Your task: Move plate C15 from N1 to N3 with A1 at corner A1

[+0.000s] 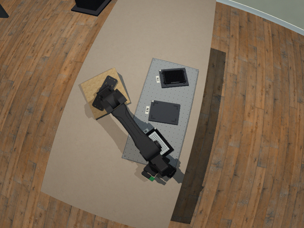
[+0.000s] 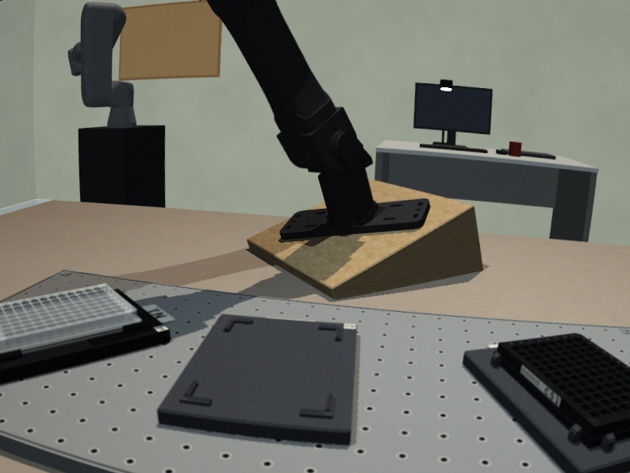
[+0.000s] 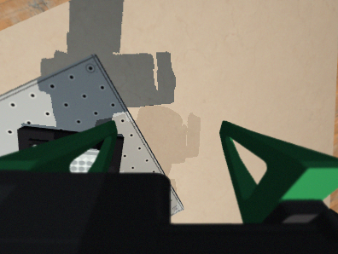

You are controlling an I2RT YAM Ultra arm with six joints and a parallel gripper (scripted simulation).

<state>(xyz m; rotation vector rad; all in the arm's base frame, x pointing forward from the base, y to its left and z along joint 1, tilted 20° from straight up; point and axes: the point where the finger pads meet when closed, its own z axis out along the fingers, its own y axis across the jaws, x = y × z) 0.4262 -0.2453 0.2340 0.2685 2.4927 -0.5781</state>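
Now: the clear 96-well plate C15 70 mm behind my hand, 140 mm to the left of it and 80 mm below it. Also, from my hand: grey landing nest N3: 100 mm behind, 330 mm to the left, 90 mm below; then black nest N1: 70 mm behind, 140 mm to the left, 90 mm below; then black plate C51: 140 mm behind, 560 mm to the left, 70 mm below.
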